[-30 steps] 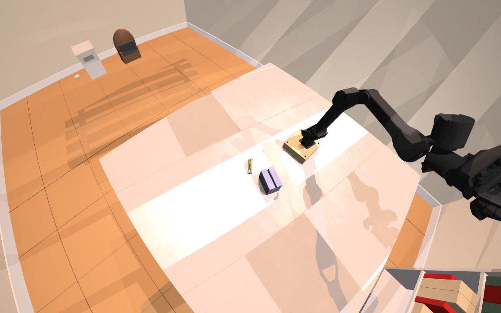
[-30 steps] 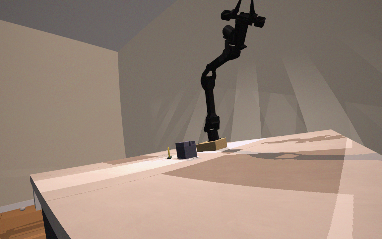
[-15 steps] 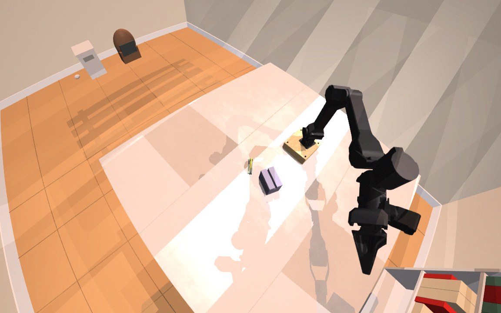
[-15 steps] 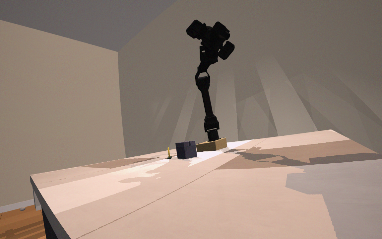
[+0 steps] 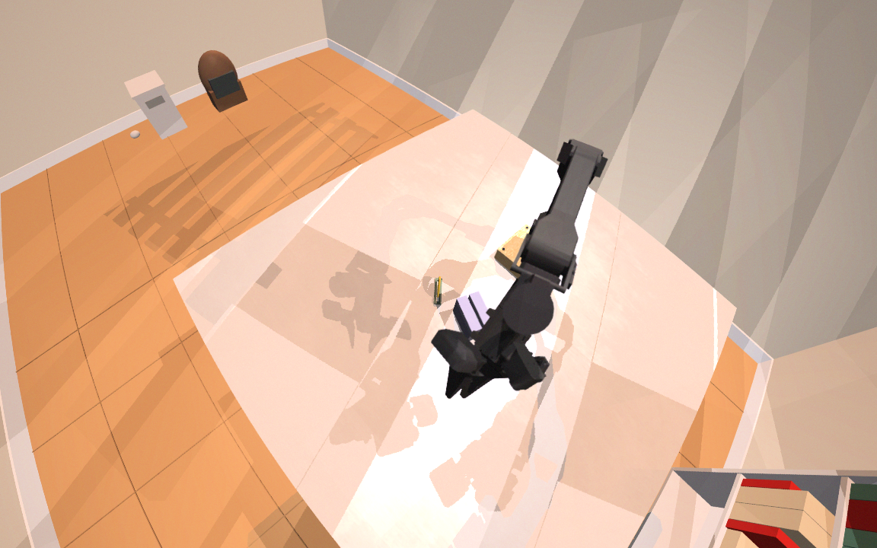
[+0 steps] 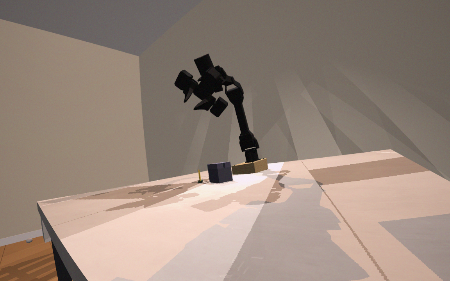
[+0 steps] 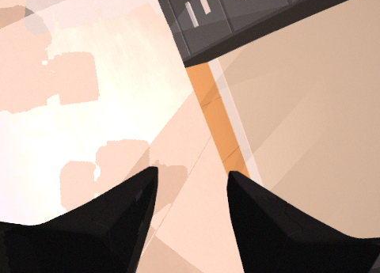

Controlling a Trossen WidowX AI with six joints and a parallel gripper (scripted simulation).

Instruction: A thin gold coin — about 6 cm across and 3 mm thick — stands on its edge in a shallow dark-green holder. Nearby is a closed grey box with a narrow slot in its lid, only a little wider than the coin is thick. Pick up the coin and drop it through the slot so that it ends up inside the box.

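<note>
Right now my gripper tip is 260 mm to the left of the gold coin, 230 mm above it and 170 mm past it.
</note>
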